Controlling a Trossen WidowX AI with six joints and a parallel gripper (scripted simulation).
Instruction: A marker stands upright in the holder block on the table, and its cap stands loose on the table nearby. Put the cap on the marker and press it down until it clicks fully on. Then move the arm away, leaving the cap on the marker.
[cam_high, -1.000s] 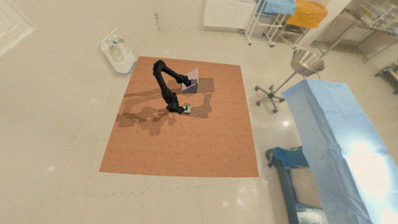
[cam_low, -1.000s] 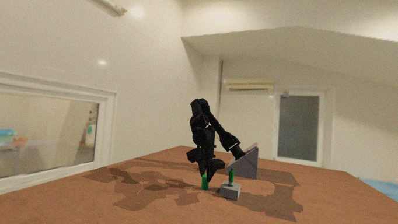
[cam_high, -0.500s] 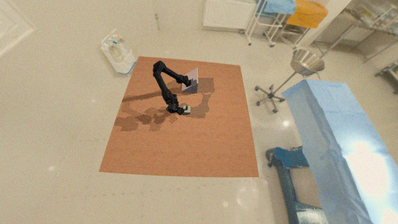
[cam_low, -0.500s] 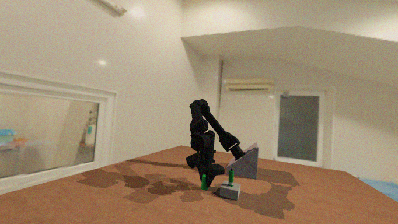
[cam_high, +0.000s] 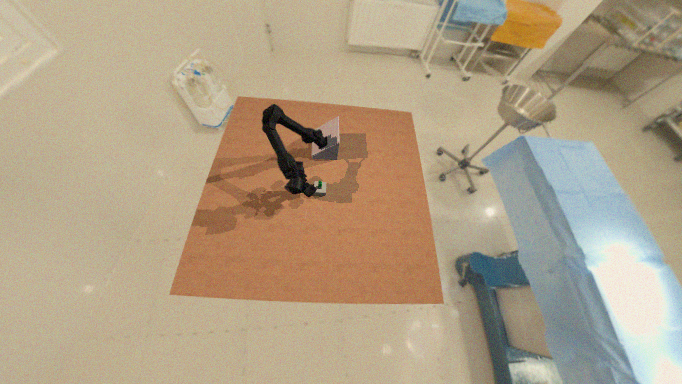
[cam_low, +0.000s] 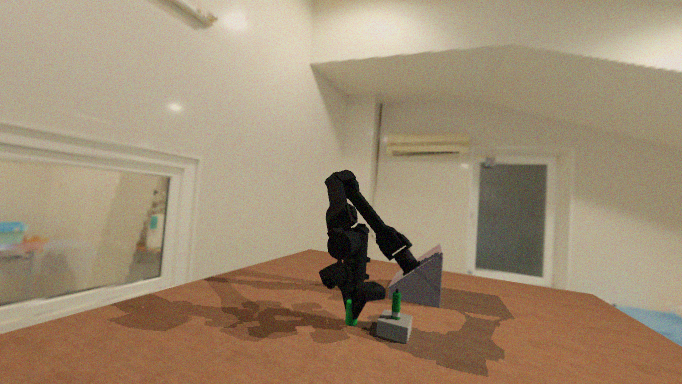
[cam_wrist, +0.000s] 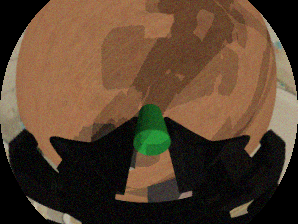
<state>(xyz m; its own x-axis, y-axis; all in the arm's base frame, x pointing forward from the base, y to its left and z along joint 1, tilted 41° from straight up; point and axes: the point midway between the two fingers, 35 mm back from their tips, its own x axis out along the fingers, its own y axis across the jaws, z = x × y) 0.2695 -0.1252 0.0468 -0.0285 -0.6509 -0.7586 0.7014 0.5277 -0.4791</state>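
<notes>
Right now the grey holder block is 100 mm to the left of my gripper tip and 10 mm behind it. Round my gripper tip: green cap 10 mm above.
</notes>
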